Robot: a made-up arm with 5 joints.
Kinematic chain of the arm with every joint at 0, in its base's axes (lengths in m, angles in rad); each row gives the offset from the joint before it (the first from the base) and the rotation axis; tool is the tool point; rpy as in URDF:
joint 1: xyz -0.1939 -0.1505 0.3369 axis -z
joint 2: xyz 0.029 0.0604 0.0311 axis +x
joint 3: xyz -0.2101 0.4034 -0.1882 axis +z
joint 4: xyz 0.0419 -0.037 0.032 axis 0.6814 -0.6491 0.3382
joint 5: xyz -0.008 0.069 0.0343 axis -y
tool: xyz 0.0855 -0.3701 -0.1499 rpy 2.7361 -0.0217 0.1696
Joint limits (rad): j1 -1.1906..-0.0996 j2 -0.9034..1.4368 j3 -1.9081..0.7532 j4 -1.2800..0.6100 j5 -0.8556..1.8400
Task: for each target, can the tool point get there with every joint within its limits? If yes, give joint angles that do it. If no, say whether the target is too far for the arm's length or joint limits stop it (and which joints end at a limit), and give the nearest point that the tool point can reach.
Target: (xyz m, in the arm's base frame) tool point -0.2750 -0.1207 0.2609
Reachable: yes | joints -1.0999 -0.1684 -0.1290 0.2822 1.3347
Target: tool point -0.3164 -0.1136 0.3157
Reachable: yes | joints -0.9944 0.2782 -0.1047 -0.4069 1.1116
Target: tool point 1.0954 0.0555 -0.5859
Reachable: no: too far | nearest point -0.0061 -0.0201 -0.0904 | short by 1.210 m
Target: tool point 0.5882 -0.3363 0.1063
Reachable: no: joint limits stop it (at a limit: joint 1, joint 2, joint 4) | nearest point -0.0233 -0.0937 0.0299 | short by 0.662 m
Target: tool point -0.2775 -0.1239 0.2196
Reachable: yes | joints -0.2584 -0.3546 0.0236 -0.5403 0.3763
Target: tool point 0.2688 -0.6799 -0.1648
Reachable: no: joint limits stop it (at a limit: joint 1, joint 2, joint 4, joint 5) | nearest point -0.1404 -0.4638 0.0142 | short by 0.496 m
